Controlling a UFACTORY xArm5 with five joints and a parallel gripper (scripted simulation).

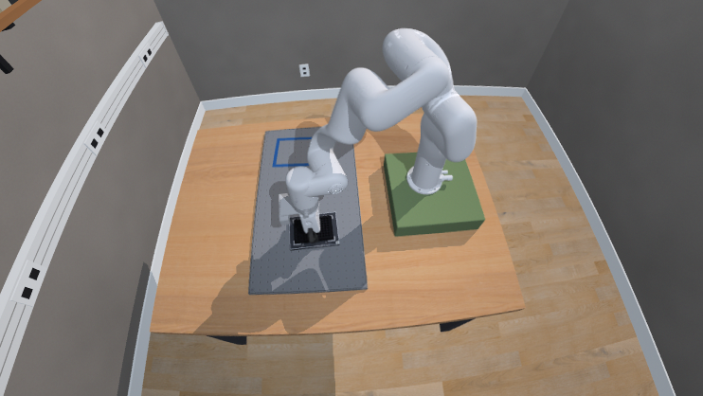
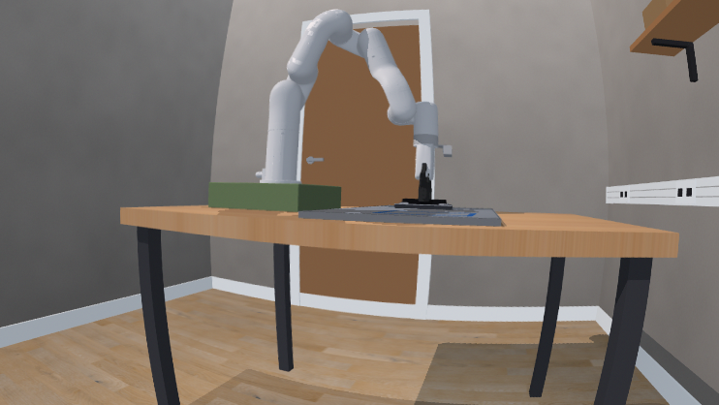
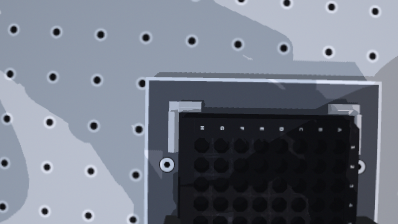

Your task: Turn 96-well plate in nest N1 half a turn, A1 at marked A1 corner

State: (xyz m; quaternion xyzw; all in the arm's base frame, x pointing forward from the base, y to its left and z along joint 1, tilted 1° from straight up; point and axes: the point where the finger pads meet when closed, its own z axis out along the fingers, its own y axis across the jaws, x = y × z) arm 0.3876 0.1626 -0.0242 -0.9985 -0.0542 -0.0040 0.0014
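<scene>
Right now my hand is 10 mm above the black 96-well plate. Also, from my hand: plate nest N1 (20 mm below).
</scene>
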